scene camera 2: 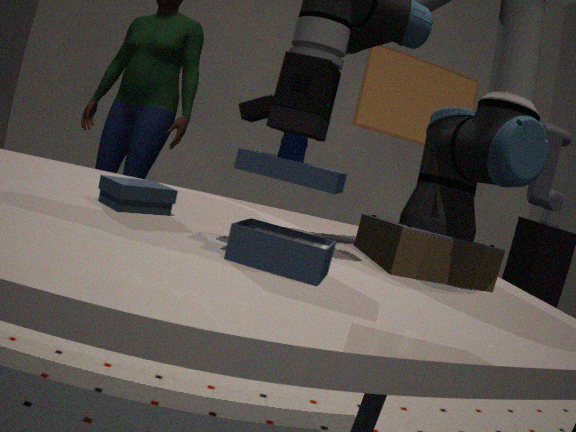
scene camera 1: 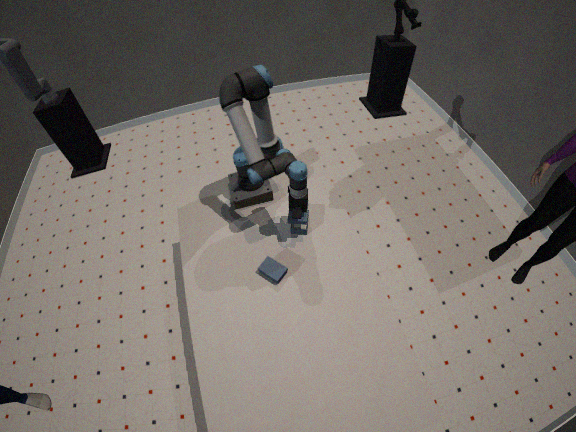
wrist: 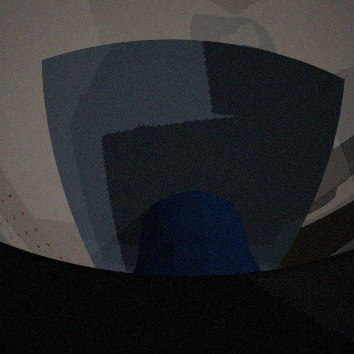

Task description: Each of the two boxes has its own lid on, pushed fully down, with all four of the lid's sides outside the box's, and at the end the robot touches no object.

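Places are measured from the arm's base along level axes (x ahead, y left, z up), in millimetres.
Where they show: hand at its tool point: [scene camera 2: 287,168] [wrist: 189,211]; arm's base at its link origin: [scene camera 2: 436,232].
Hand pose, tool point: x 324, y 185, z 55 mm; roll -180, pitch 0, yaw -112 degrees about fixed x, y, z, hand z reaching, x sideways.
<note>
Things, the pixels of their top centre, and the offset from my tool point.
- blue-grey lid at its top centre: [wrist: 194,246] [scene camera 2: 295,160] [scene camera 1: 298,209] 7 mm back, 1 mm left, 13 mm up
- open blue-grey box at its top centre: [scene camera 2: 286,232] [scene camera 1: 299,219] 16 mm back, 12 mm left, 82 mm down
My suction cup [scene camera 2: 292,148] [wrist: 195,237] is shut on a blue-grey lid [scene camera 1: 298,219] [scene camera 2: 290,171] [wrist: 155,90], touching its top. The lid hangs roughly level over the open blue-grey box [scene camera 1: 295,231] [scene camera 2: 277,256], with a clear gap between them in scene camera 2. That box stands upright on the table near the robot base; its pale inside shows. In the wrist view the lid hides what is below it. The other box [scene camera 2: 135,204] stands apart with its lid [scene camera 1: 273,269] [scene camera 2: 137,185] on; the visible lid sides overhang it, and a strip of box shows beneath. Its far sides are hidden.
The robot's base block [scene camera 1: 252,197] [scene camera 2: 425,255] stands close beside the open box. The table's front edge [scene camera 2: 200,340] runs across scene camera 2. Dark pedestals [scene camera 1: 392,75] [scene camera 1: 72,132] stand farther off, and a person in green [scene camera 2: 157,60] stands behind the table.
</note>
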